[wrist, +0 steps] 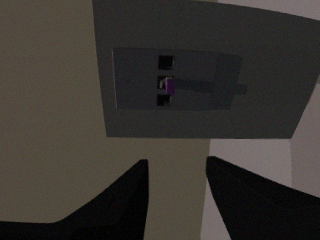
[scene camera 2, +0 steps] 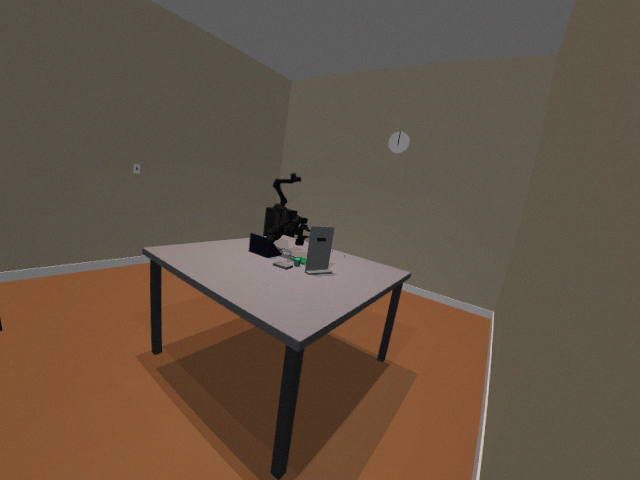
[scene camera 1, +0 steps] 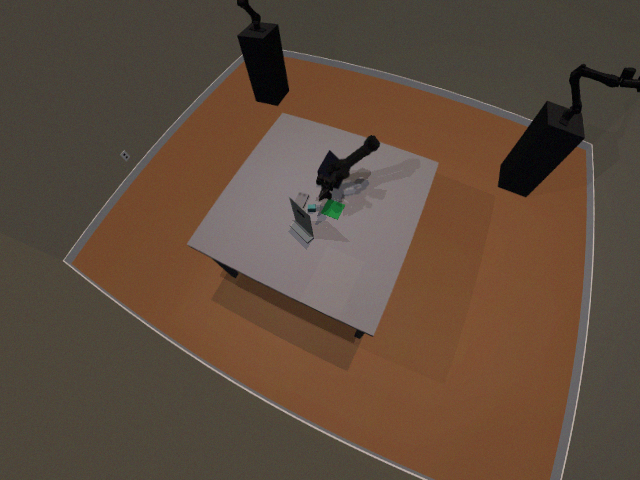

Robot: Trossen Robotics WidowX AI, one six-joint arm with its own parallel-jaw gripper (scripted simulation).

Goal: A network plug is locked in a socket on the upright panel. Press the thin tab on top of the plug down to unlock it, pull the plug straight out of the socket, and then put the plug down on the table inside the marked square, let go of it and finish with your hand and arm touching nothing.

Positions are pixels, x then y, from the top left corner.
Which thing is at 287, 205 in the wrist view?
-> The gripper.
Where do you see a grey upright panel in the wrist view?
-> At 242, 77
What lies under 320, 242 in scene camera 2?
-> A grey upright panel.
